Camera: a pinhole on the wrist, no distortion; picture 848 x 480 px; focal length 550.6 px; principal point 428.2 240.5 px. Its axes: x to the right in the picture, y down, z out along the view. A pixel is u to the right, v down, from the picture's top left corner.
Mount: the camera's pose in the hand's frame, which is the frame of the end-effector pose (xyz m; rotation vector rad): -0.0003 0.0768 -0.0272 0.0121 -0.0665 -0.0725
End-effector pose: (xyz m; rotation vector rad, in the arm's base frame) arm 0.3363 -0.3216 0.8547 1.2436 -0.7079 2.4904
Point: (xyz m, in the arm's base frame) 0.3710 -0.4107 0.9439
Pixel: 670.1 90.9
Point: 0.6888 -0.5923 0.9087
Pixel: 254.5 208.7
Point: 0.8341 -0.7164 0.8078
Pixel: 130.4 274.3
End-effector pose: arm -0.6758 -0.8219 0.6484 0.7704 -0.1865 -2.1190
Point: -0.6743 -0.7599 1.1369
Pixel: 105.0 320.1
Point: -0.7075 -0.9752 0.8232
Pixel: 593.3 438.0
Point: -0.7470 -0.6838 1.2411
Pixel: 114.3 242.1
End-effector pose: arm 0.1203 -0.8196 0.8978 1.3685 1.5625 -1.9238
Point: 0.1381 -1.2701 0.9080
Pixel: 250.8 351.9
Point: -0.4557 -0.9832 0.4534
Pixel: outside the picture
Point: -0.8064 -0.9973 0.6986
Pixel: outside the picture
